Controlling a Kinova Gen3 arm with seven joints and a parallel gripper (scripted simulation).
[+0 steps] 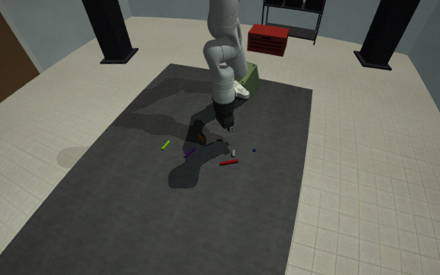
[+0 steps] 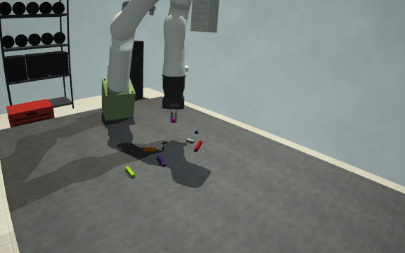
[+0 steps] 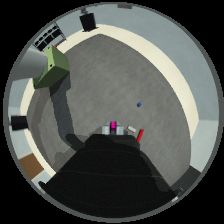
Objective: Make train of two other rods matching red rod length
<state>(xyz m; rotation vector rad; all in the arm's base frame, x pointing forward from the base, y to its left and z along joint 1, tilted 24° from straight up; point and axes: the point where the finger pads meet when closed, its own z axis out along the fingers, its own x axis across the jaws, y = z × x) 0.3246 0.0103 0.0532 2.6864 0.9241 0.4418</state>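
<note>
Now: the grey rod 6 cm ahead of my hand, 2 cm to the left of it and 8 cm below it. Also, from my hand: blue rod (3 cm ahead, 10 cm to the left, 8 cm below); then magenta rod (1 cm below); then red rod (11 cm ahead, 1 cm to the left, 8 cm below).
</note>
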